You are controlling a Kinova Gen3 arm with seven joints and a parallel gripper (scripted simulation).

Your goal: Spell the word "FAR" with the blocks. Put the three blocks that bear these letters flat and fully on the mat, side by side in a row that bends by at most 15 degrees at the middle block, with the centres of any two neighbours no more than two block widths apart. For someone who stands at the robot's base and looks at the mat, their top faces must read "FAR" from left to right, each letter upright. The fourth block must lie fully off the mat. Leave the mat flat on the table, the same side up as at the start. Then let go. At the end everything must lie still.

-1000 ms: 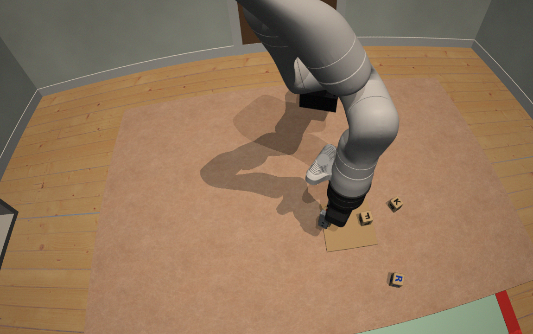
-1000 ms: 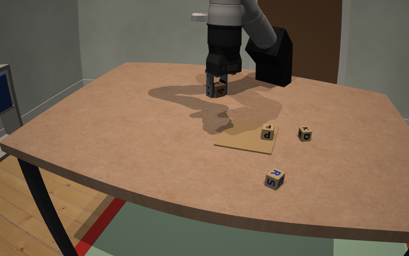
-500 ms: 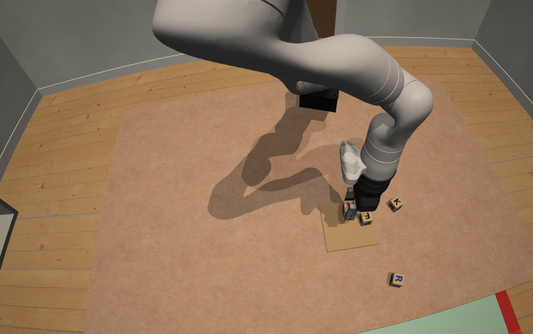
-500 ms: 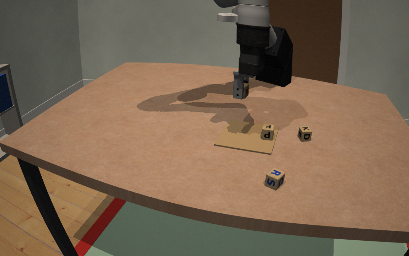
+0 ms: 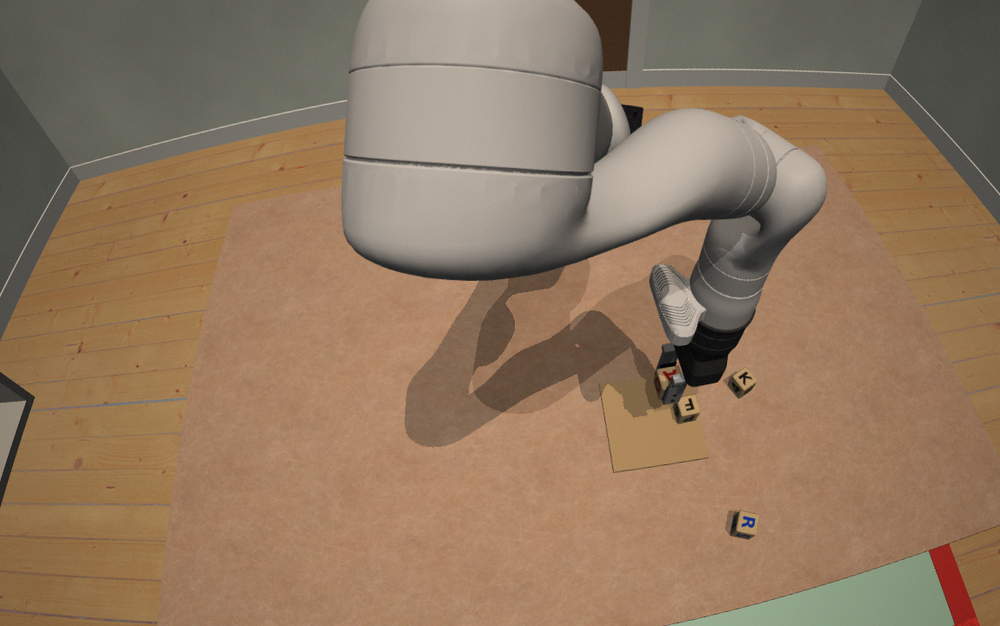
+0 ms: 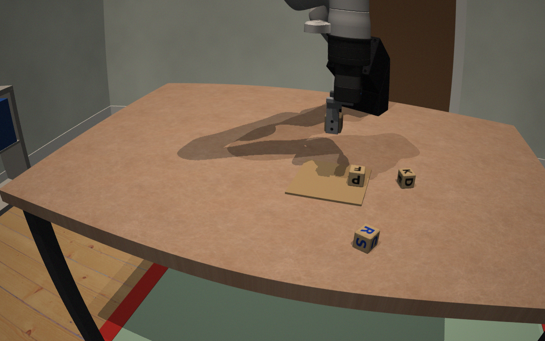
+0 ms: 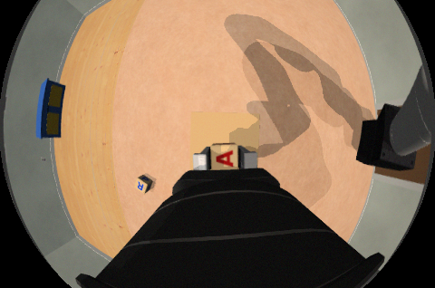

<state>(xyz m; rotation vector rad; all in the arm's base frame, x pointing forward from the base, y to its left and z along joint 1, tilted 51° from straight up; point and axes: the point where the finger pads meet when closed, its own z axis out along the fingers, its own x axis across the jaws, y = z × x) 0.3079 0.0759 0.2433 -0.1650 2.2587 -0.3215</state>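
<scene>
My hand is 12 cm above the tan mat. The rest, counted from my hand: F block 10 cm below, 5 cm to the left; then R block 18 cm ahead, 11 cm below, 9 cm to the left; then K block 15 cm to the left, 11 cm below, 3 cm behind.
</scene>
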